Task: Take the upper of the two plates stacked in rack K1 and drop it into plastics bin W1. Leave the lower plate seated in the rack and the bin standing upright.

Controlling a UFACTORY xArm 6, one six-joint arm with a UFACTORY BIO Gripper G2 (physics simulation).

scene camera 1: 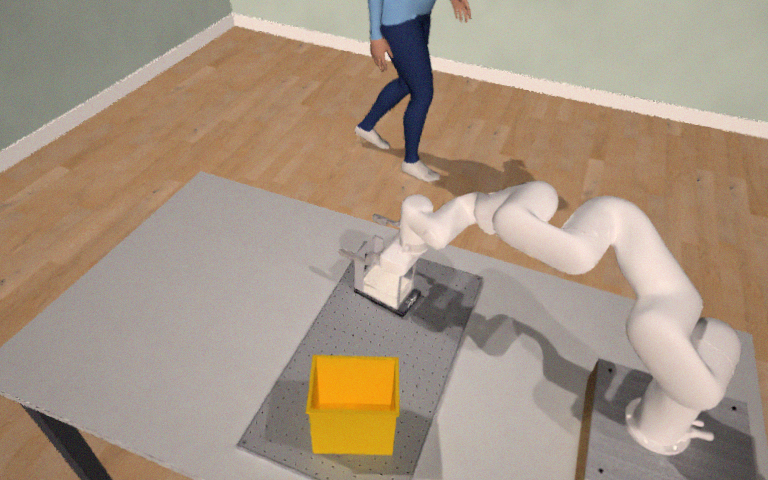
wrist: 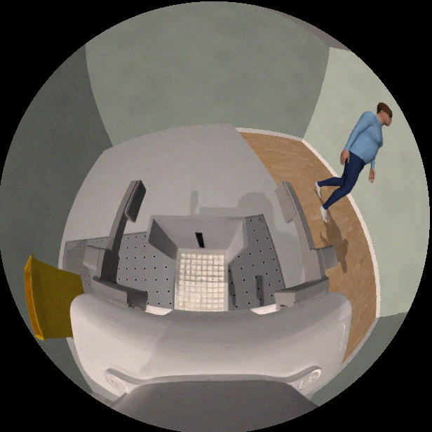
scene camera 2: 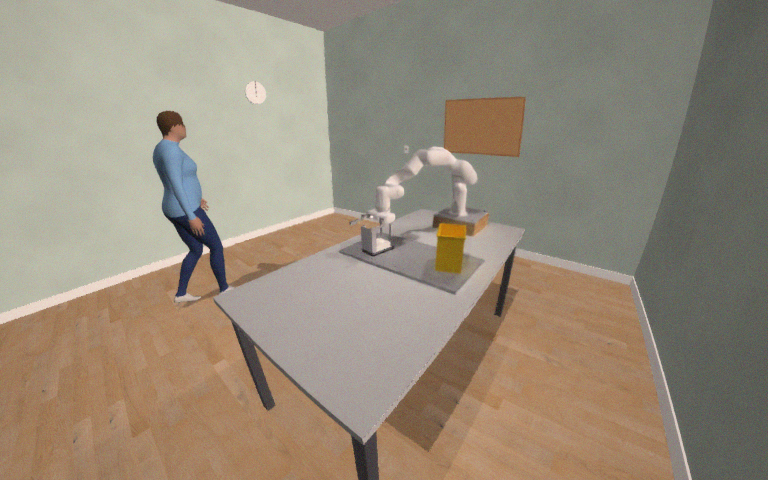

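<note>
Rack K1 has a tall grey wall with a dark slot. White plates sit in it; in the wrist view the upper plate shows its grid of wells, its near end hidden by the gripper body. The seam between the plates is too small to make out. My gripper is open and empty above the rack, its fingers spread wide to either side of it. The yellow bin W1 stands upright and apart from the rack.
The rack and bin stand on a perforated grey board on the grey table. The arm's base stands on a raised block. A person is on the floor beyond the table.
</note>
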